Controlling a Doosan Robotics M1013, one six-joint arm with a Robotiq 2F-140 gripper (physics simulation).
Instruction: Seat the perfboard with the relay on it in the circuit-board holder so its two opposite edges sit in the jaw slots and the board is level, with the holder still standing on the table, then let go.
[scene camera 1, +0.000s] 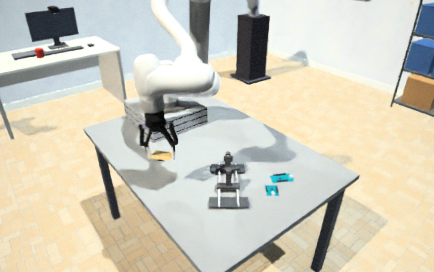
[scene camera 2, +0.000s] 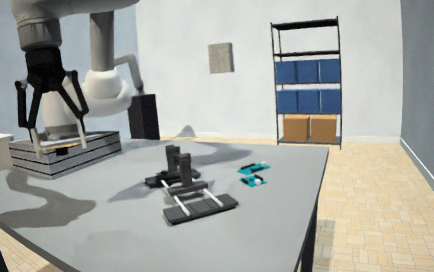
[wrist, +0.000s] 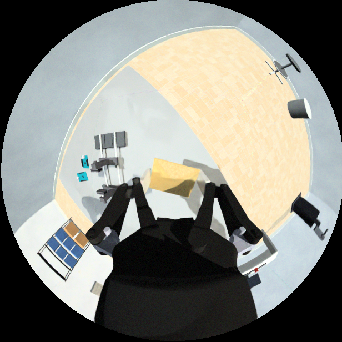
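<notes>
The yellow perfboard is held by its two opposite ends, in the air above the table. A small dark block shows below its edge in scene camera 2; the relay cannot be made out in the wrist view, where the face shown is plain yellow. My gripper is shut on the perfboard, well to the side of the holder and higher than it. The circuit-board holder, dark bars joined by two light rods, stands on the table, apart from the board.
Two small teal boards lie on the table beside the holder. A grey layered block stands near the arm's base, behind the gripper.
</notes>
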